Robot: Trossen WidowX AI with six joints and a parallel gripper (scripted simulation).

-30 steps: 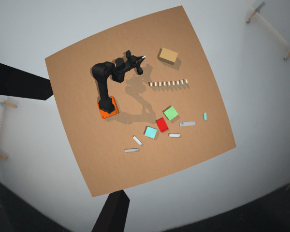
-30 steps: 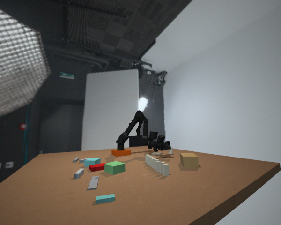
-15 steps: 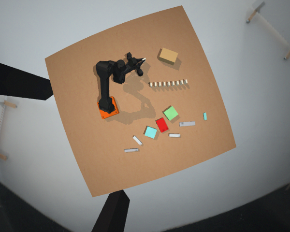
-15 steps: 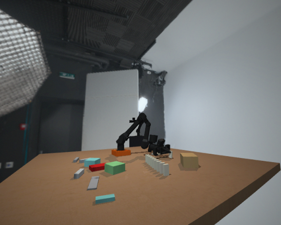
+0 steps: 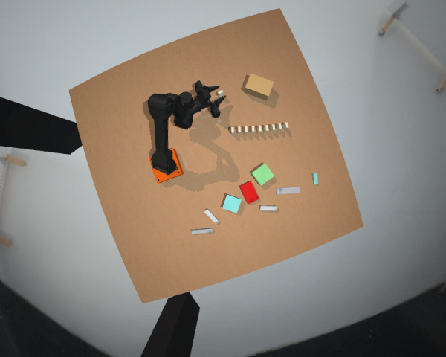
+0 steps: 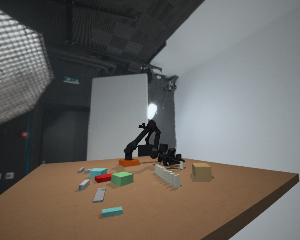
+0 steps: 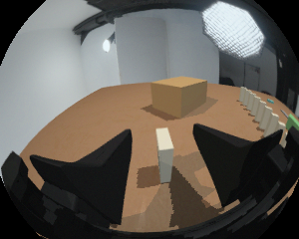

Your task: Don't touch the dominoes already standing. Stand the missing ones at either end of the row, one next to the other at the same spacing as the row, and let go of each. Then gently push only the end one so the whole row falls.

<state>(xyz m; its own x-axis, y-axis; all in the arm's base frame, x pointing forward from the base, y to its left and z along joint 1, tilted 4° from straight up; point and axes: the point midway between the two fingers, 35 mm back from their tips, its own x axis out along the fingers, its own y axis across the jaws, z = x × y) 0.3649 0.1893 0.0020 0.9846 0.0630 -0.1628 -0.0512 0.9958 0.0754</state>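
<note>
Right now the tan box is 170 mm ahead of my gripper tip, 60 mm to the right of it and 20 mm below it. From my gripper tip the other things lie so: green block: 30 mm behind, 440 mm to the right, 30 mm below; then red block: 130 mm behind, 490 mm to the right, 40 mm below; then cream tile: 210 mm behind, 60 mm to the left, 40 mm below.
</note>
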